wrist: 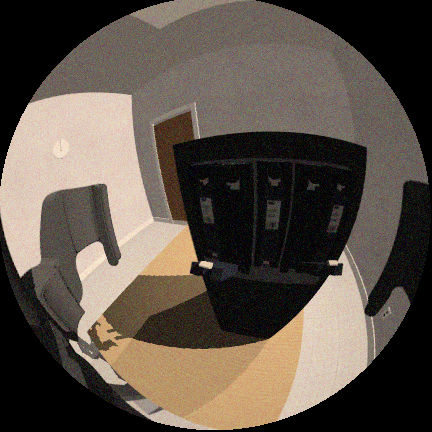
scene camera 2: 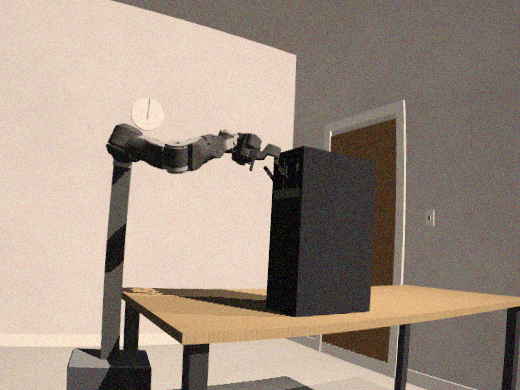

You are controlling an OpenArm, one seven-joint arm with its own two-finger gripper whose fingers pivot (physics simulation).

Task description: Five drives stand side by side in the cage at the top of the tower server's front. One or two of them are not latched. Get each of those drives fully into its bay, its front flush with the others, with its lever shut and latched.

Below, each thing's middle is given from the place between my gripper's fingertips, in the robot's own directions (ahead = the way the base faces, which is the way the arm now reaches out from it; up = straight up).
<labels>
My gripper is now 23 cm short of the black tower server (scene camera 2: 321, 244), 2 cm to the right of it and 22 cm above it.
</labels>
